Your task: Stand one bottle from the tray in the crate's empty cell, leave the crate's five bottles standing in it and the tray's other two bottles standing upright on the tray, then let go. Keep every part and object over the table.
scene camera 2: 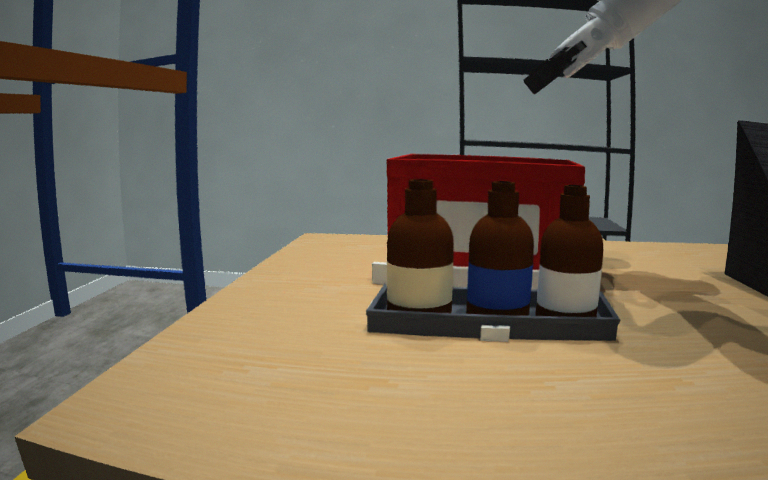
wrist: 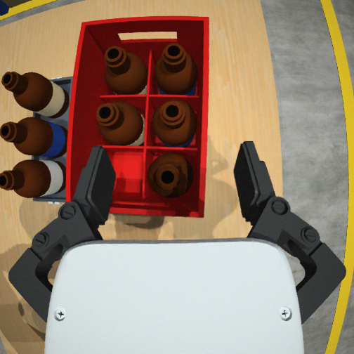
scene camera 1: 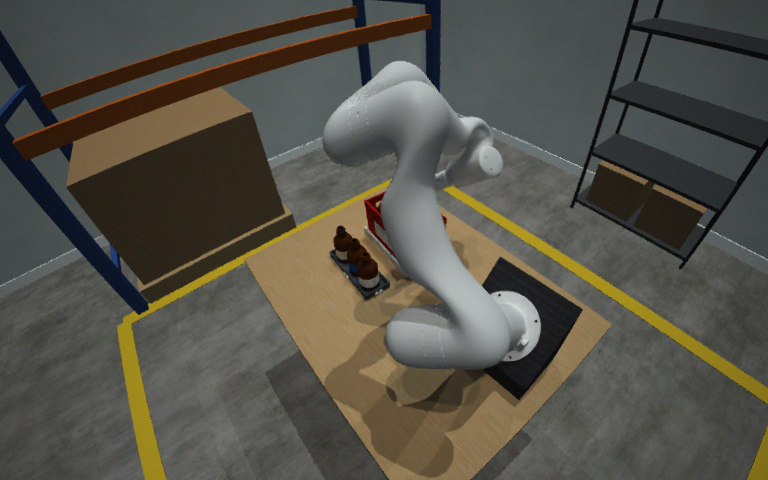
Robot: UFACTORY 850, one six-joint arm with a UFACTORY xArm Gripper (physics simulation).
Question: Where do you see a blue-label bottle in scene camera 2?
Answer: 501, 247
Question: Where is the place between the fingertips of the gripper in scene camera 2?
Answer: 531, 84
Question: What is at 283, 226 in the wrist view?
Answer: The gripper.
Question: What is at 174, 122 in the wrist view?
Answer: A blue-label bottle.
